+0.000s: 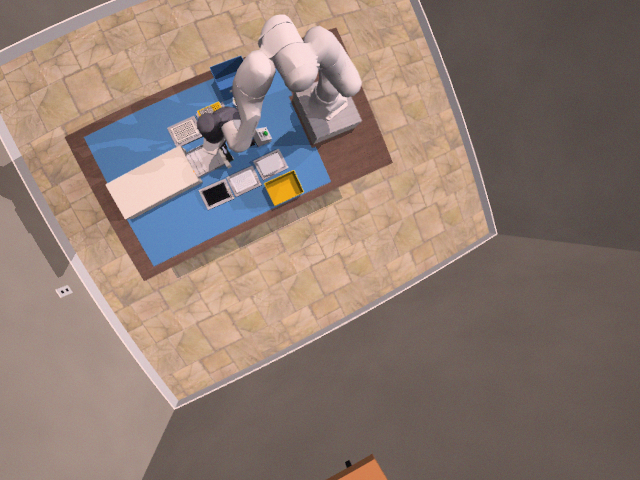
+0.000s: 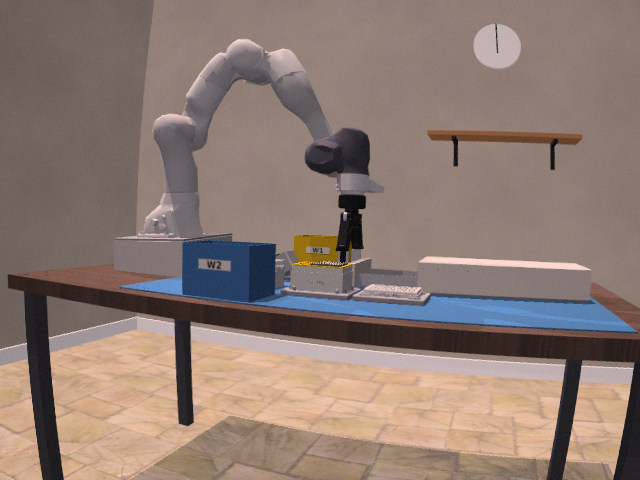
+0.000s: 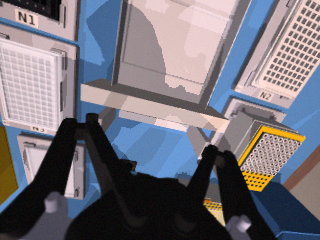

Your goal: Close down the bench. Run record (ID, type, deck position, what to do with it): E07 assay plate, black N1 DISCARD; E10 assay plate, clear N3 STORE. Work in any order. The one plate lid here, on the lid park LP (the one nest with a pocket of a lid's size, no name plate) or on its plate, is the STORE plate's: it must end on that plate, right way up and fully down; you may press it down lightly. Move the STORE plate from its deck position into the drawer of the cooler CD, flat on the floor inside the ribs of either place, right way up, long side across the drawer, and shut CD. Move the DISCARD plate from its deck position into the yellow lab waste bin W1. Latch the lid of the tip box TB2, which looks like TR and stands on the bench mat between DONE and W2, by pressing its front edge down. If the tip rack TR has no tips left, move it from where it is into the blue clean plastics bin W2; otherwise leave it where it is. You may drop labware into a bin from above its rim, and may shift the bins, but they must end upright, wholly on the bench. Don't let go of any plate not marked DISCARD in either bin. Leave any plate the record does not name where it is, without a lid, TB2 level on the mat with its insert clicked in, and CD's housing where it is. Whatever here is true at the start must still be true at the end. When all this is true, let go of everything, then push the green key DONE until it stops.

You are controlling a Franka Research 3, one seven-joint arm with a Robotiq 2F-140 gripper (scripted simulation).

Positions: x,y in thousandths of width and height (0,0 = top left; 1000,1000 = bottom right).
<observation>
In view: my gripper (image 2: 546,572), a cooler CD (image 2: 732,578), a blue bin W2 (image 2: 373,566) and a tip rack TR (image 2: 504,576).
The cooler CD also shows in image 1 (image 1: 237,384). The blue bin W2 also shows in image 1 (image 1: 349,153). The tip rack TR shows as well in image 3 (image 3: 820,610).
</observation>
